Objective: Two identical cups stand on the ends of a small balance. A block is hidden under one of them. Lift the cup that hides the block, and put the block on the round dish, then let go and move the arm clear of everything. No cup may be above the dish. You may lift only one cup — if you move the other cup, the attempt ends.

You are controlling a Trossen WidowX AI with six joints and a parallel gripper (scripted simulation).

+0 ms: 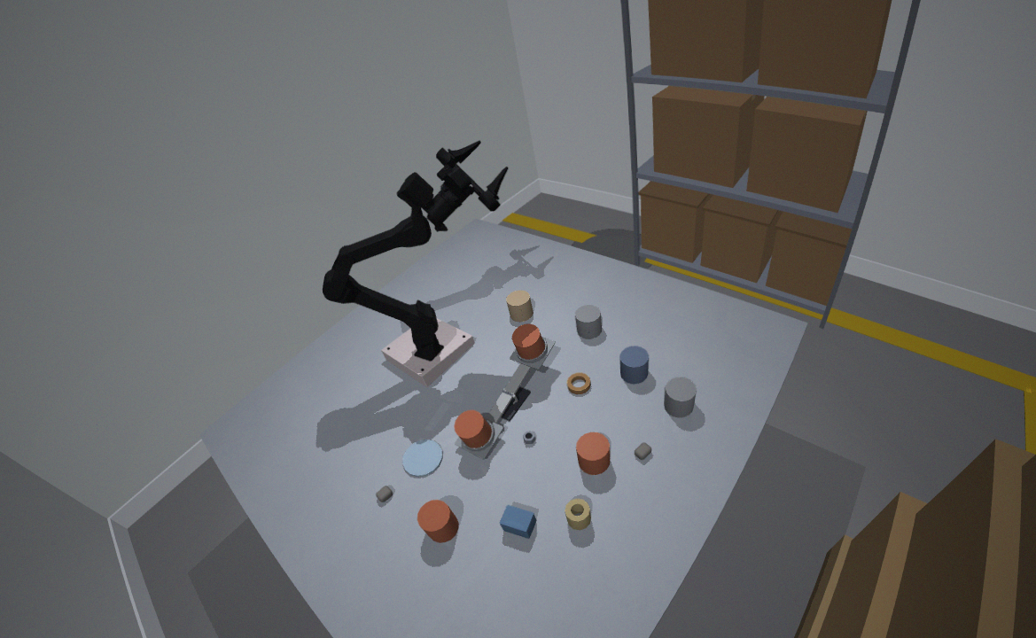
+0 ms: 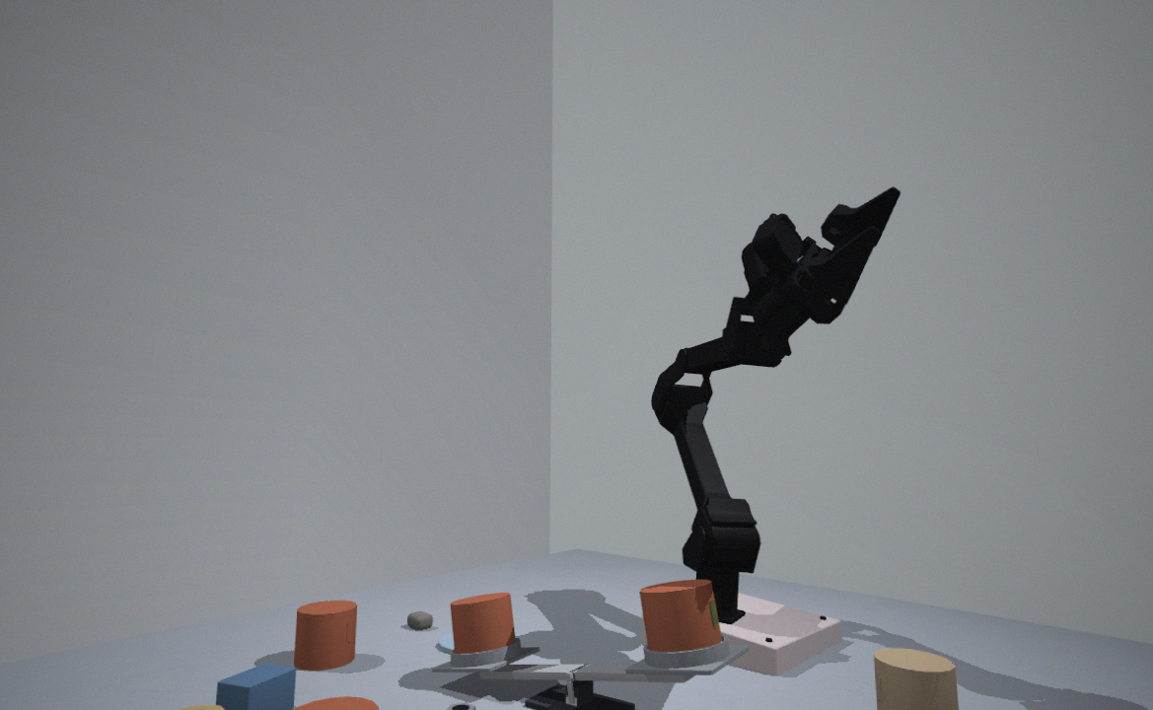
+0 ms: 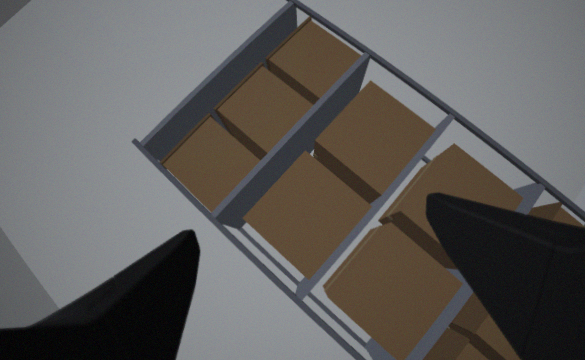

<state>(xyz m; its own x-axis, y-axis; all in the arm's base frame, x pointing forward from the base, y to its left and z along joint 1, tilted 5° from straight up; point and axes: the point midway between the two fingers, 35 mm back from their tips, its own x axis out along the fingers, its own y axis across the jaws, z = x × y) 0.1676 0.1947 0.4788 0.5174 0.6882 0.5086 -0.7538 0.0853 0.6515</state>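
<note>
The grey block lies 90 mm ahead of my gripper tip, 440 mm to the right of it and 480 mm below it. The rest, counted from my gripper tip: small balance: 110 mm ahead, 310 mm to the right, 490 mm below; then tan cup: 20 mm behind, 20 mm to the right, 480 mm below; then blue cup: 350 mm ahead, 110 mm to the right, 480 mm below.
</note>
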